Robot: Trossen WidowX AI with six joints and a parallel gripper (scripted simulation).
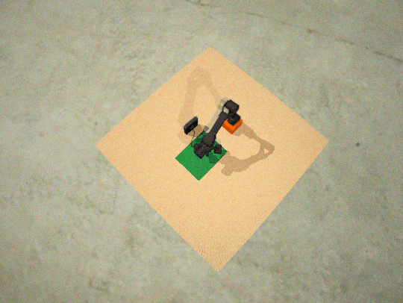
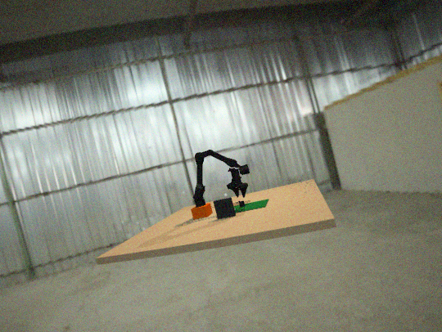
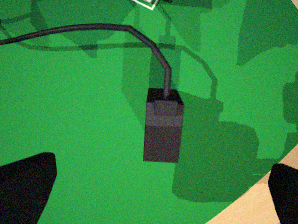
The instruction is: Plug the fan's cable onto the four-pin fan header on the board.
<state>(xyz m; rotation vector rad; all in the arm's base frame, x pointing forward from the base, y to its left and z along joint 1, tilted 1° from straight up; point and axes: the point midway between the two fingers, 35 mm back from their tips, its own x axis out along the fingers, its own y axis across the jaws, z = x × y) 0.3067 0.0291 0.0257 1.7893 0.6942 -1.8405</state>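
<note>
My gripper tip is 5 cm above the black plug. Also, from my gripper tip: white four-pin fan header: 6 cm behind, 7 cm to the right, 7 cm below; black fan: 7 cm behind, 23 cm to the right, 1 cm below; green board: 3 cm ahead, 3 cm to the right, 9 cm below.
</note>
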